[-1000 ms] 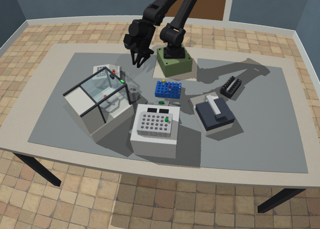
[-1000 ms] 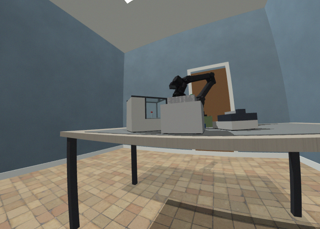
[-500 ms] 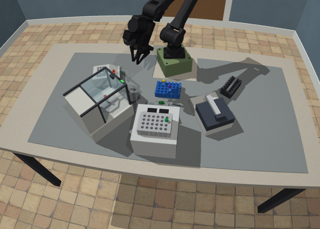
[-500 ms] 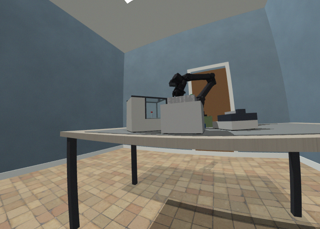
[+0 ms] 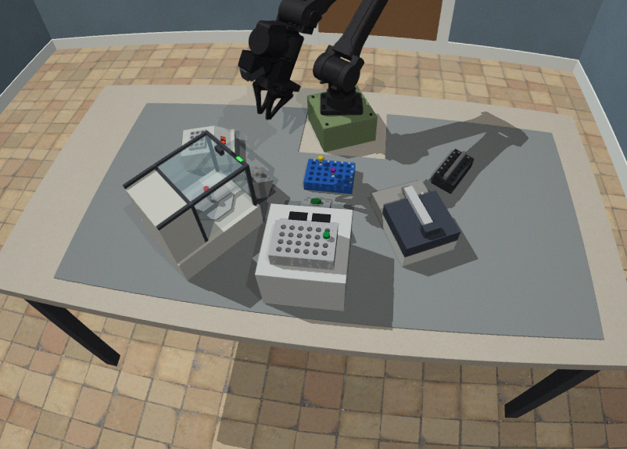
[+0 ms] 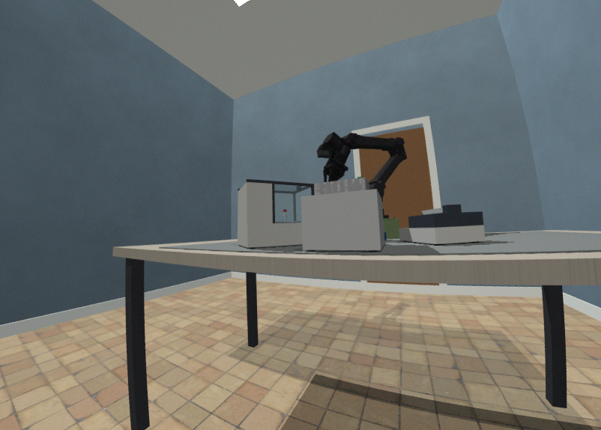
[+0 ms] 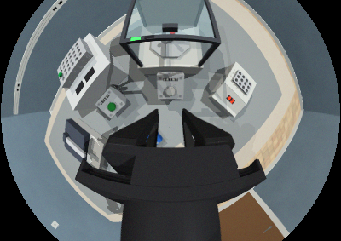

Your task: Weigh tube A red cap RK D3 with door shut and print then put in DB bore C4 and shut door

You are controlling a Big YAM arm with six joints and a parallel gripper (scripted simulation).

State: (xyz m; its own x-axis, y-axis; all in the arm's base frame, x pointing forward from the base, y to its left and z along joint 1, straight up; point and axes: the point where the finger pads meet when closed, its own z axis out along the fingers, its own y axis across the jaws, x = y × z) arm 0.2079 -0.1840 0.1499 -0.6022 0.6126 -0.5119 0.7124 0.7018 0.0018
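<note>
The balance door lies 120 mm ahead of my hand, 120 mm to the right of it and 30 mm below it. Also, from my hand: blue tube rack RK (150 mm to the left, 220 mm below); grey well block (310 mm ahead, 100 mm to the left, 80 mm below); spectrophotometer SP (160 mm ahead, 350 mm to the left, 170 mm below).
</note>
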